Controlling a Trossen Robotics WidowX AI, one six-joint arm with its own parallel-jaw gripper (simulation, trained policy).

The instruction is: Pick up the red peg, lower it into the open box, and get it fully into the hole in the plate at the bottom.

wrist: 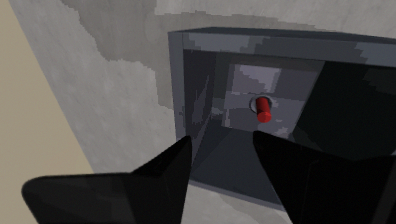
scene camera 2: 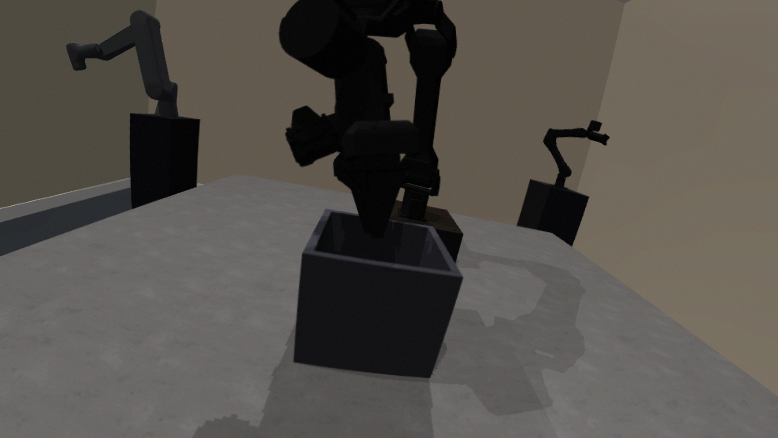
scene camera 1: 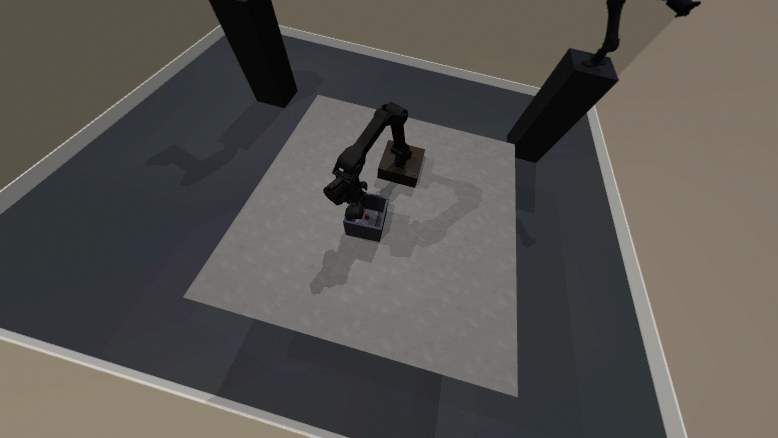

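Note:
In scene camera 2 I see my gripper (scene camera 2: 373, 236) and a dark box (scene camera 2: 384, 305), and there is a plate that scene camera 2 does not show, hidden by the box. The wrist view does give me the plate (wrist: 286, 84), together with the dark box (wrist: 341, 116) and my gripper (wrist: 221, 139). Scene camera 1 has the dark box (scene camera 1: 374, 202) too.

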